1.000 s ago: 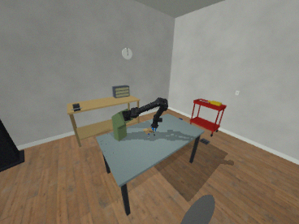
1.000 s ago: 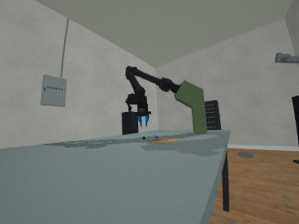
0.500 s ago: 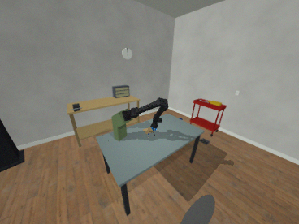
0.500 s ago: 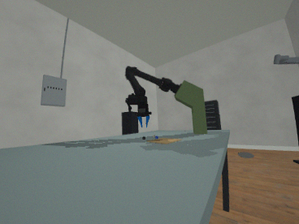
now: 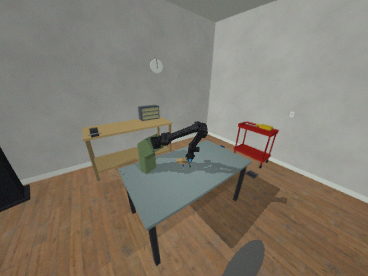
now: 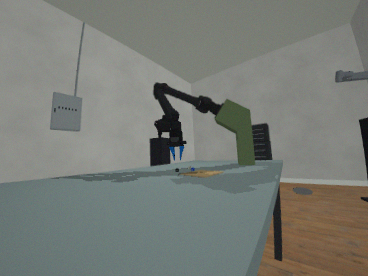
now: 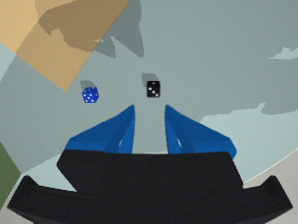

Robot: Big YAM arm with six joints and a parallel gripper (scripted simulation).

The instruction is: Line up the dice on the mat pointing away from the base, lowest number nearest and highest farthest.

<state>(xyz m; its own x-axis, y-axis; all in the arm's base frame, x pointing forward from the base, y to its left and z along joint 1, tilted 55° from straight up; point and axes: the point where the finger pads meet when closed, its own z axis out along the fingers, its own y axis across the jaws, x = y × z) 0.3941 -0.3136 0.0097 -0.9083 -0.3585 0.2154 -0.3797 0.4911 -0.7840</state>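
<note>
Now: hand 60 mm above the black die. Round my hand: blue die (40 mm behind, 70 mm to the left, 60 mm below); white die (110 mm behind, 20 mm to the left, 60 mm below); tan mat (40 mm ahead, 150 mm to the left, 70 mm below).
</note>
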